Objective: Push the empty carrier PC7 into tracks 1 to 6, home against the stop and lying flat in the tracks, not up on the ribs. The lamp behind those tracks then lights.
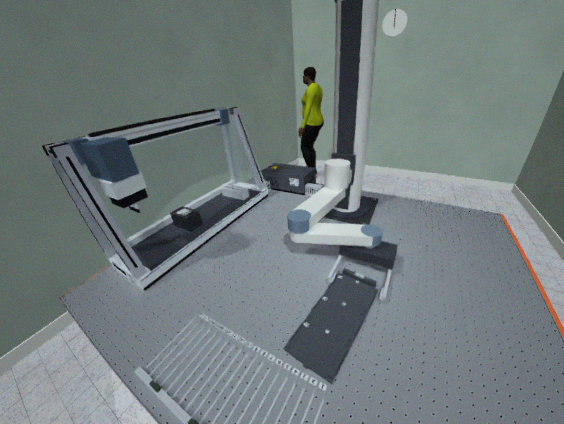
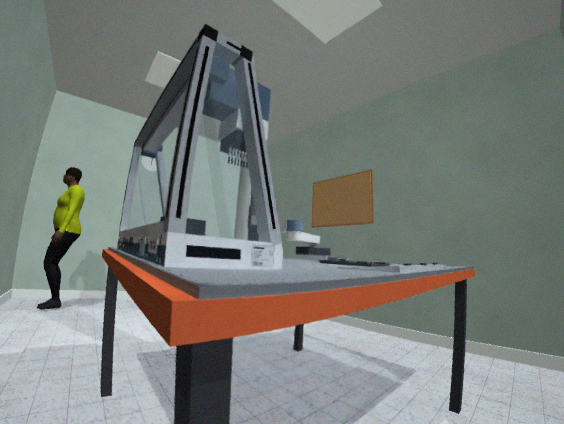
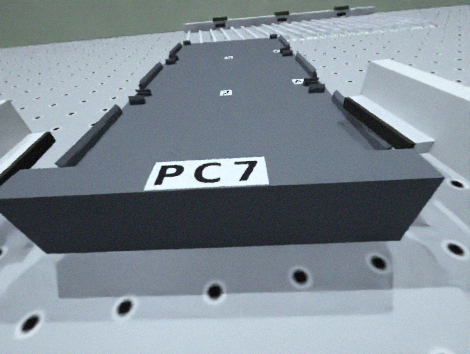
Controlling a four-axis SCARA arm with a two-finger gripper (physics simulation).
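Seen in the pictures: gripper, fingertip midpoint: (image 1: 354,289) (image 2: 337,258) (image 3: 201,101); arm's base at its link origin: (image 1: 344,208).
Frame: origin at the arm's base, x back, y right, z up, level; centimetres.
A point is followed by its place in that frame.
The dark grey carrier PC7 (image 1: 334,317) {x -64.2, y -15.8, z 2.4 cm} (image 3: 225,120) {x -54.6, y -17.4, z 2.4 cm} looks flat on the table, its labelled upright end plate nearest the arm. No board shows on it. Its far end is beside the numbered edge of the tracks (image 1: 272,357) {x -81.0, y -5.8, z 1.3 cm} and appears outside the ribs. The white stop bar (image 1: 172,404) {x -100.8, y 7.2, z 2.9 cm} (image 3: 250,20) {x -100.1, y -7.0, z 2.5 cm} runs along the tracks' far side; its dark green lamps look unlit. My gripper (image 1: 360,278) (image 3: 201,101) {x -53.6, y -18.5, z 3.9 cm} is open and empty, one finger on each side of the carrier, just beyond the end plate, with gaps on both sides. The individual track numbers are too small to tell.
A gantry machine (image 1: 175,123) {x -41.6, y 62.3, z 49.2 cm} (image 2: 187,150) {x -85.1, y 69.0, z 21.7 cm} stands at the left of the table (image 1: 450,325) {x -52.8, y -45.0, z 1.3 cm} (image 2: 320,312) {x -105.0, y 55.3, z -2.9 cm}. A dark case (image 1: 286,178) {x 3.5, y 36.5, z 10.3 cm} stands behind, near the arm's column (image 1: 367,100) {x -3.2, y -6.8, z 52.2 cm}. A person in yellow (image 1: 312,106) (image 2: 70,210) stands beyond the table.
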